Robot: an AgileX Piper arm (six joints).
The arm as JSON. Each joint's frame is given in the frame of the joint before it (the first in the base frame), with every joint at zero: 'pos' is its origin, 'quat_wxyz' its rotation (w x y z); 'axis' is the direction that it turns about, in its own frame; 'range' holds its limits. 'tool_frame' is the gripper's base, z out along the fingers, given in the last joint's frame.
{
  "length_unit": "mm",
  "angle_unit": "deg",
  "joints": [
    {
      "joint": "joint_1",
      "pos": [
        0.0,
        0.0,
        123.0
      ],
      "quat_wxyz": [
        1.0,
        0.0,
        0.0,
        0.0
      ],
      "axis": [
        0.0,
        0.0,
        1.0
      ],
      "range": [
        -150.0,
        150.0
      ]
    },
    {
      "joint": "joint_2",
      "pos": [
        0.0,
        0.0,
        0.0
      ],
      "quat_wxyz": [
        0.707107,
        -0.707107,
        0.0,
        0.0
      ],
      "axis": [
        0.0,
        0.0,
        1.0
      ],
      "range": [
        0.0,
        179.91
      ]
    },
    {
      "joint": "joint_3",
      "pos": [
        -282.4,
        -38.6,
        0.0
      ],
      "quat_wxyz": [
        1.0,
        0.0,
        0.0,
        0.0
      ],
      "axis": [
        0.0,
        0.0,
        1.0
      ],
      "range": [
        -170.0,
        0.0
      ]
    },
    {
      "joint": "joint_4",
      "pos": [
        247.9,
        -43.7,
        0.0
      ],
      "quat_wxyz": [
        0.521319,
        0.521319,
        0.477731,
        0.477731
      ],
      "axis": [
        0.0,
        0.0,
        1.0
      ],
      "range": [
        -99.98,
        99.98
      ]
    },
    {
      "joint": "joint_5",
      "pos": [
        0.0,
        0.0,
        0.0
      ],
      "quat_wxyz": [
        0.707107,
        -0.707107,
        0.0,
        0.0
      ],
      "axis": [
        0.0,
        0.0,
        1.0
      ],
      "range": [
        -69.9,
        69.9
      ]
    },
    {
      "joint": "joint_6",
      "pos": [
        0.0,
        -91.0,
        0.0
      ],
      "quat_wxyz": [
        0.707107,
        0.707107,
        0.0,
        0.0
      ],
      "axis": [
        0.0,
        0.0,
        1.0
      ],
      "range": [
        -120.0,
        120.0
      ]
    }
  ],
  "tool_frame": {
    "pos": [
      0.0,
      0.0,
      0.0
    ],
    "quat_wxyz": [
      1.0,
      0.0,
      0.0,
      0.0
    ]
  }
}
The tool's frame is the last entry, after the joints.
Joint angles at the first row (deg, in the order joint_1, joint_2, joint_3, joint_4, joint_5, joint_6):
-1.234 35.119 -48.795 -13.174 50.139 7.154
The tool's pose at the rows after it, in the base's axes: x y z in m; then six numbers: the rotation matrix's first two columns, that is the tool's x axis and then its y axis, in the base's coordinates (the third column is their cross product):
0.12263, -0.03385, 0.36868, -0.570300, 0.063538, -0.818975, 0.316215, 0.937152, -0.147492
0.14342, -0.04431, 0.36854, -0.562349, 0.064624, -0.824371, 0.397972, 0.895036, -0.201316
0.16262, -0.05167, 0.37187, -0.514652, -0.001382, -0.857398, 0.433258, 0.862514, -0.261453
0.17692, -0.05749, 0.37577, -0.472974, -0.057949, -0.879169, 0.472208, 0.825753, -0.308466
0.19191, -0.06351, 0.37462, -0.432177, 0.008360, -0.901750, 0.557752, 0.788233, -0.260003
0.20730, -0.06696, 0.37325, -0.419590, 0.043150, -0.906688, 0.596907, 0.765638, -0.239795
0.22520, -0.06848, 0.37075, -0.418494, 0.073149, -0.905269, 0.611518, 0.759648, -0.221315
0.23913, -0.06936, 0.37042, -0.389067, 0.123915, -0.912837, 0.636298, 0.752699, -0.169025
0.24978, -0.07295, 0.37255, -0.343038, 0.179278, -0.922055, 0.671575, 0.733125, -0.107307
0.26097, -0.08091, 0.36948, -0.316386, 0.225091, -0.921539, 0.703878, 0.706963, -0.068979
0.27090, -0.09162, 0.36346, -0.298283, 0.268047, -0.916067, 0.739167, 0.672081, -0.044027
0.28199, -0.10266, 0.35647, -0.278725, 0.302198, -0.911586, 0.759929, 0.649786, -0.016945
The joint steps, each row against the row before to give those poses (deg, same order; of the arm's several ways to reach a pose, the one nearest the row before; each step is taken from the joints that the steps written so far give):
-1.572 6.586 -1.310 -9.857 1.217 9.853
-0.263 4.808 -0.723 -8.973 -2.046 7.316
-0.307 3.555 -0.209 -9.549 -5.213 6.109
0.005 2.839 -0.390 -9.990 -2.846 7.257
-0.005 3.800 -1.167 -6.531 1.170 10.950
0.001 3.717 -1.744 -2.896 0.951 5.316
0.001 3.985 -2.209 -0.678 0.108 2.894
0.001 3.002 -2.160 -0.125 0.002 3.939
-0.616 2.408 -2.256 -0.214 0.113 4.177
-1.606 2.773 -1.686 -0.113 -0.369 3.076
-2.003 2.818 -1.333 -0.086 -0.125 2.608
-2.132 2.890 -1.244 -0.115 -1.471 2.330

